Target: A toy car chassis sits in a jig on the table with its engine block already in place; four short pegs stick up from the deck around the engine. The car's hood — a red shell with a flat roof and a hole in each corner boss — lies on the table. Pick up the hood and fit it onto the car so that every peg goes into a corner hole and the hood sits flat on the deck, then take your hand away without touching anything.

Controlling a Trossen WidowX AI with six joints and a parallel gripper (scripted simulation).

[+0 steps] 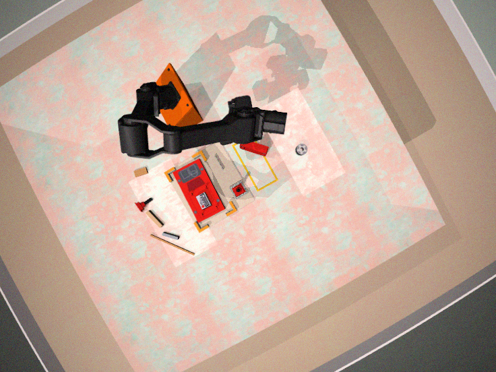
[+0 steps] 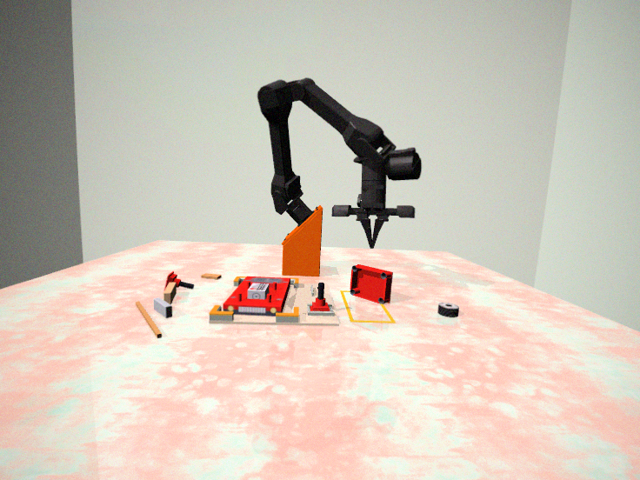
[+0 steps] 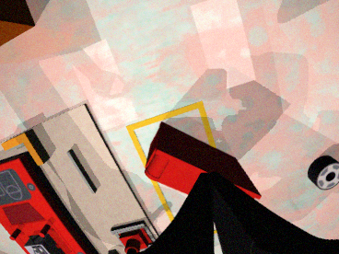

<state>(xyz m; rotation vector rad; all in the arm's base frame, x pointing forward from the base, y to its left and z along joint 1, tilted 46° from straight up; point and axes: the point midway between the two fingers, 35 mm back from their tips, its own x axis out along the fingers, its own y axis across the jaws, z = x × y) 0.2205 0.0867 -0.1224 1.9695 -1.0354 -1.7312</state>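
My gripper tip is now 8 cm above the red hood and 4 cm short of it. Also, from my gripper tip: grey engine block 25 cm to the right, 10 cm ahead, 9 cm below; then black ring 14 cm to the left, 13 cm ahead, 10 cm below; then wooden stick 44 cm to the right, 18 cm ahead, 11 cm below.
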